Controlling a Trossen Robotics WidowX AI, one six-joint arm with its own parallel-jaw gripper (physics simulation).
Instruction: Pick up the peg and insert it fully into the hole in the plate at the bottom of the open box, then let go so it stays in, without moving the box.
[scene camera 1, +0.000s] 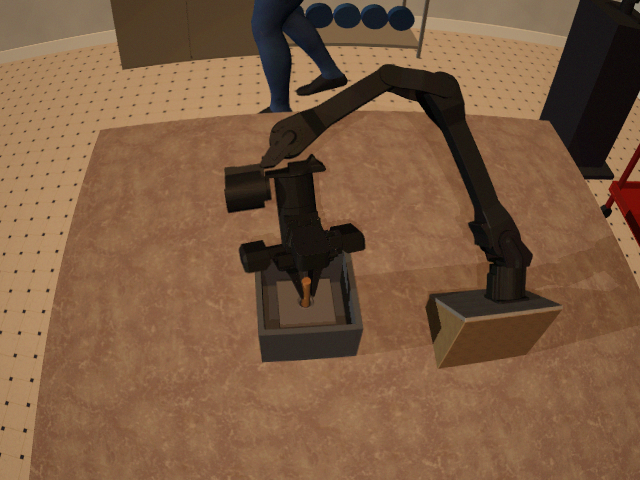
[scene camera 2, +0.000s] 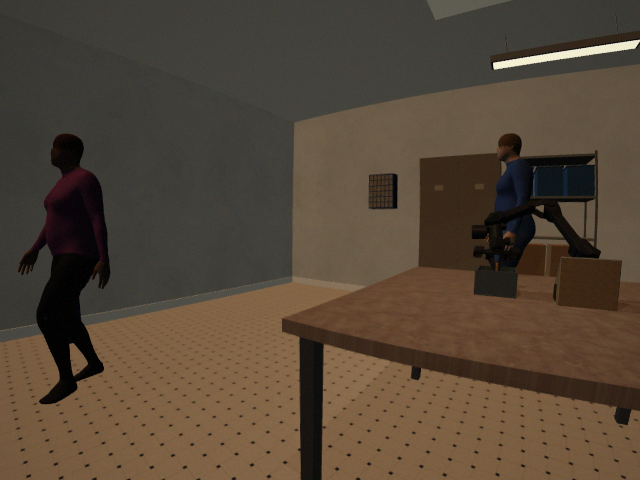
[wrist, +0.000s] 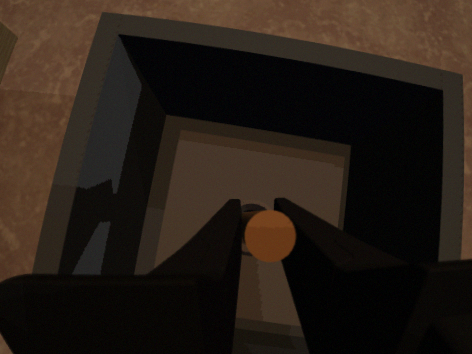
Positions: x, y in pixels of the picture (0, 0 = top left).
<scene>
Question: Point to my gripper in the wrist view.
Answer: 256, 209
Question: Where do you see a grey box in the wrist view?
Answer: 145, 79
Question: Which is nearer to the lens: the orange-brown peg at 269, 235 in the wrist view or the light plate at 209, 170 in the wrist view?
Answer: The orange-brown peg.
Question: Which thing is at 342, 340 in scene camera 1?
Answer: A grey box.
</scene>
